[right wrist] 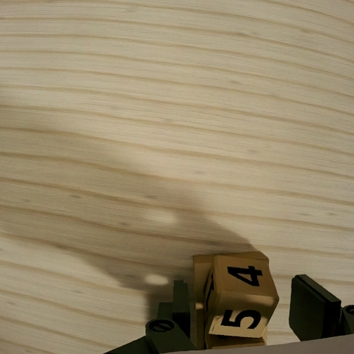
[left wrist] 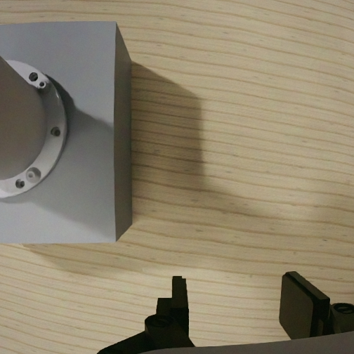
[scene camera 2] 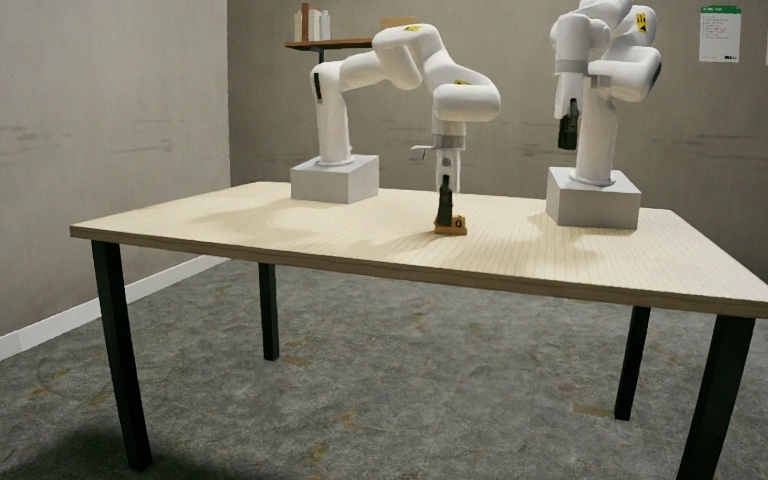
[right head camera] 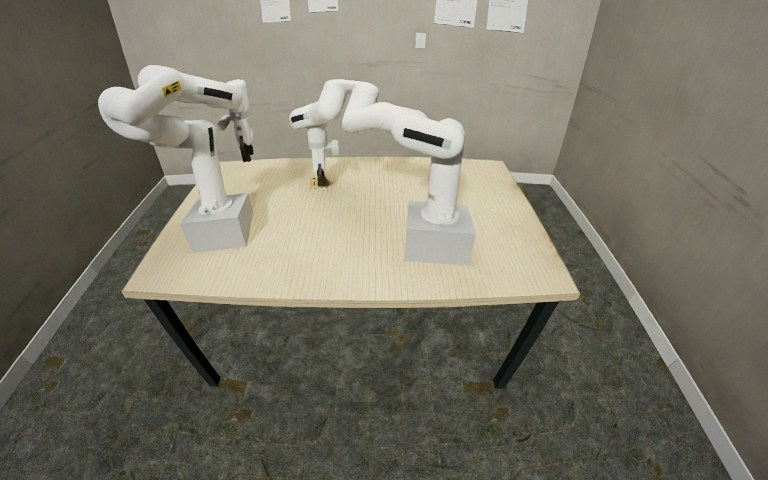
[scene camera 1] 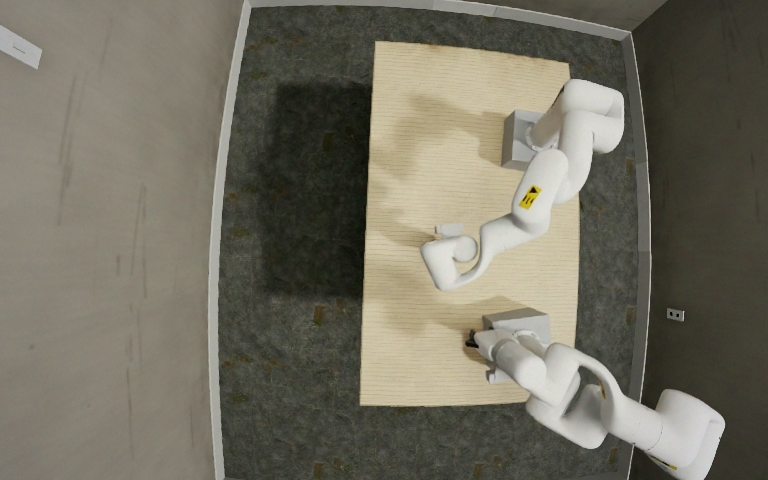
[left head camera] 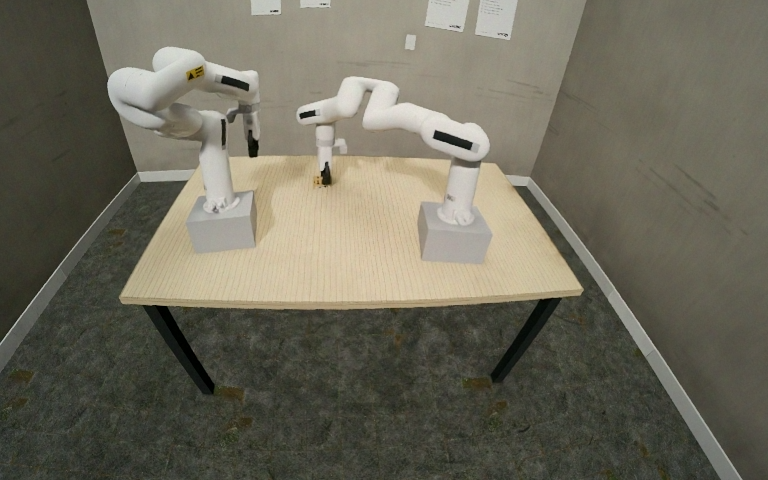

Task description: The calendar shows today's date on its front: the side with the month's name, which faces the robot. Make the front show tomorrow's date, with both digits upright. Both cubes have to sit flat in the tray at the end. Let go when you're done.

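Places are measured from the left arm's base along level axes (x ahead, y right, z down), in millimetres.
Pixels of known places: left gripper, between the fingertips: (scene camera 2: 566,149) (right head camera: 248,158) (scene camera 1: 480,332) (left head camera: 254,153); right gripper, between the fingertips: (scene camera 2: 445,221) (right head camera: 321,181) (left head camera: 325,180); left arm's base, origin of its link: (scene camera 2: 592,179) (right head camera: 215,207) (scene camera 1: 523,346) (left head camera: 221,204); right arm's base, origin of its link: (scene camera 2: 335,162) (right head camera: 439,215) (scene camera 1: 540,137) (left head camera: 455,216).
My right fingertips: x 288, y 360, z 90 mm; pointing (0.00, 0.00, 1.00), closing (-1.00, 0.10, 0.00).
Note:
For each thing: its top centre in the pictures, then the offset to it from my right fingertips. "pt": a spot on its surface instead. Level surfaces: height alone.
- wooden tray, a spot on its surface: (scene camera 2: 451,230) pt dx +21, dy -19, dz +14 mm
- cube, centre of its top: (scene camera 2: 458,215) dx +0, dy -31, dz -16 mm
- wooden table, height of its surface: dz +24 mm
In the right wrist view, a wooden cube (right wrist: 235,295) with a 4 on one face and a 5 on another sits tilted in the wooden tray (right wrist: 199,300) (scene camera 2: 451,230). A dark mark shows on its left face. My right gripper (right wrist: 239,303) (scene camera 2: 445,221) (left head camera: 326,180) (right head camera: 321,182) is low over the tray, open, with its fingers on either side of this cube and gaps beside it. The other cube (scene camera 2: 458,222) shows a 0 in scene camera 2. The month label is hidden. My left gripper (left wrist: 233,299) (scene camera 2: 568,133) (left head camera: 253,146) (right head camera: 246,151) is open and empty, high above the table.
The wooden table (left head camera: 351,254) (scene camera 2: 509,254) carries the right arm's grey base block (left head camera: 454,240) (scene camera 2: 334,181) and the left arm's grey base block (left wrist: 65,215) (scene camera 2: 593,200). In scene camera 1, the right arm (scene camera 1: 447,266) covers the tray. A wall shelf (scene camera 2: 334,43) is behind.

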